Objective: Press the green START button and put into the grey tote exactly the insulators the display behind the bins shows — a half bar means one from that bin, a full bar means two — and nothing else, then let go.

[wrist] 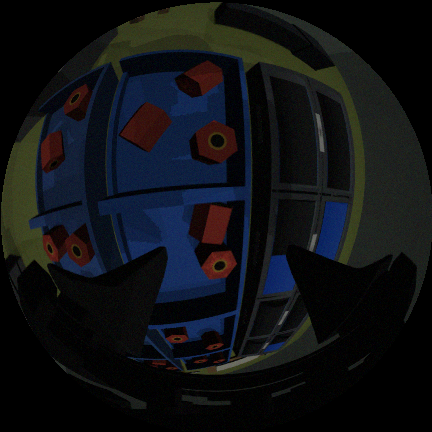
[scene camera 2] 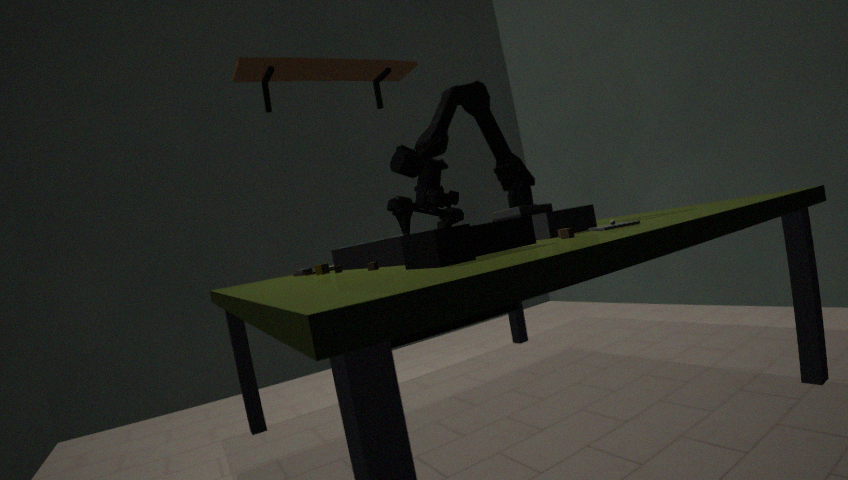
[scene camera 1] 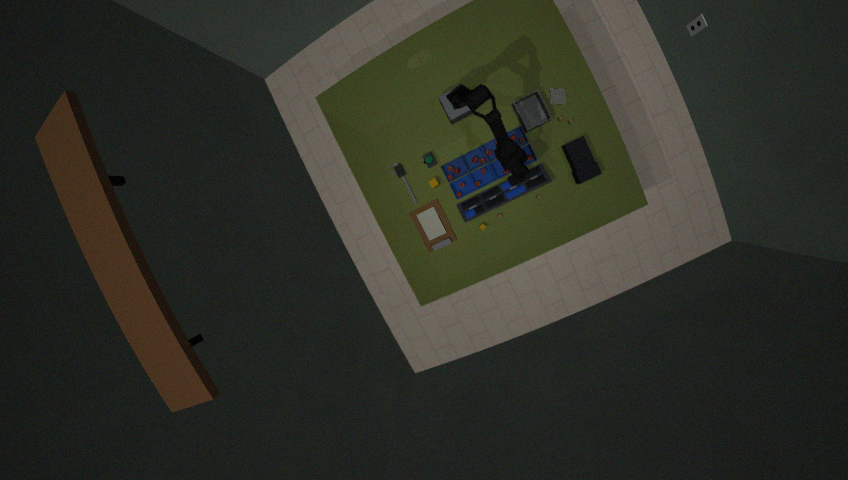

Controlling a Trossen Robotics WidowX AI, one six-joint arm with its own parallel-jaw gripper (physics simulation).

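Where they show: gripper, between the fingertips: (wrist: 229, 253) (scene camera 1: 508, 171); arm's base, origin of its link: (scene camera 2: 522, 207) (scene camera 1: 458, 101).
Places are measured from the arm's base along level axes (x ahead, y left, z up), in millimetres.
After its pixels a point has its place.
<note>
My gripper (scene camera 1: 518, 176) @(z -53, x 381, y 135 mm) (scene camera 2: 424, 229) @(z -53, x 381, y 135 mm) (wrist: 228, 253) @(z -53, x 381, y 135 mm) is open and empty, low over the bins beside the display. In the wrist view its fingers stand either side of a bin with two red insulators, one (wrist: 212, 224) @(z -55, x 367, y 154 mm) on its side and one (wrist: 218, 265) @(z -53, x 375, y 125 mm) with its hole showing. The neighbouring bin holds three insulators (wrist: 146, 127) @(z -55, x 322, y 206 mm) (wrist: 200, 78) @(z -55, x 344, y 247 mm) (wrist: 215, 141) @(z -53, x 361, y 202 mm). The dark display (scene camera 1: 544, 177) (wrist: 295, 192) shows a half blue bar (wrist: 277, 275) @(z -45, x 428, y 113 mm), a full blue bar (wrist: 334, 230) @(z -26, x 468, y 160 mm) and a partly hidden blue bar (wrist: 274, 346). The grey tote (scene camera 1: 545, 107) @(z -34, x 142, y 382 mm) shows no insulator inside. The green START button (scene camera 1: 428, 159) @(z -43, x 210, y -219 mm) stands left of the bins.
A black box (scene camera 1: 581, 159) @(z -32, x 422, y 479 mm) (wrist: 270, 29) stands right of the display. A brown board with a white sheet (scene camera 1: 431, 223) @(z -72, x 520, y -303 mm), yellow cubes (scene camera 1: 433, 182) @(z -44, x 325, y -229 mm) (scene camera 1: 482, 226) @(z -58, x 604, y -58 mm) and a long-handled tool (scene camera 1: 398, 170) @(z -64, x 211, y -385 mm) lie to the left. A small pale plate (scene camera 1: 558, 95) @(z -70, x 96, y 471 mm) lies beside the tote.
</note>
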